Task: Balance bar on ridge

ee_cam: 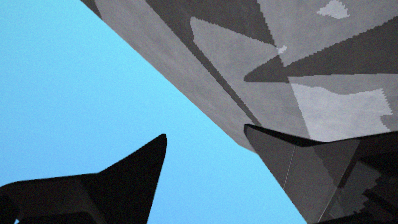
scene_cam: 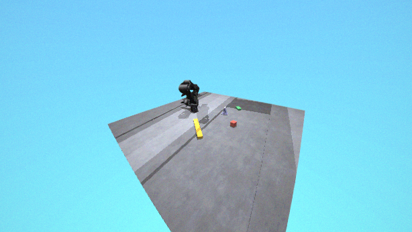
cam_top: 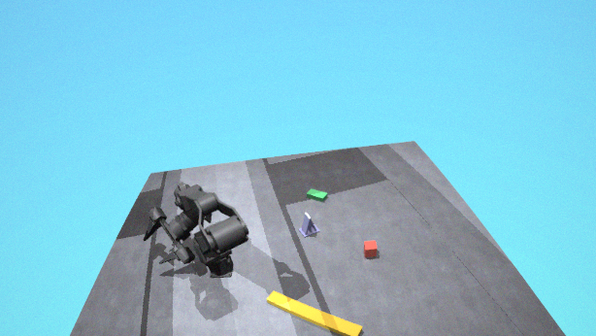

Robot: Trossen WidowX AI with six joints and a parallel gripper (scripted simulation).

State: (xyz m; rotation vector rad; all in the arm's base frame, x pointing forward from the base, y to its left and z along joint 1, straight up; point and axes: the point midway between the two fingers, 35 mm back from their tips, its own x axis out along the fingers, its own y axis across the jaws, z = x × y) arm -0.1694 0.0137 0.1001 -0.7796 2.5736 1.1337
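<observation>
My gripper tip is now 44 cm short of the yellow bar, 19 cm to the left of it and 8 cm above it. Also, from my gripper tip: purple ridge: 47 cm ahead, 13 cm to the left, 5 cm below; green block: 52 cm ahead, 31 cm to the left, 8 cm below; red cube: 63 cm ahead, 7 cm below.
</observation>
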